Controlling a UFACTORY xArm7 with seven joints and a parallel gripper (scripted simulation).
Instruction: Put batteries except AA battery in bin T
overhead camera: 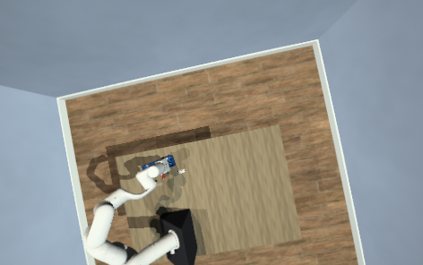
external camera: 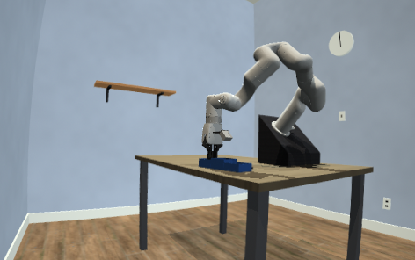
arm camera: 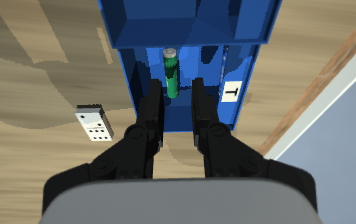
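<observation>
My hand is 40 mm above the small green battery. Round my hand: red battery 100 mm behind, 60 mm to the left, 50 mm below; then small blue battery 40 mm below, 40 mm ahead, 10 mm to the left; then blue bin 80 mm to the left, 30 mm below, 10 mm behind.
</observation>
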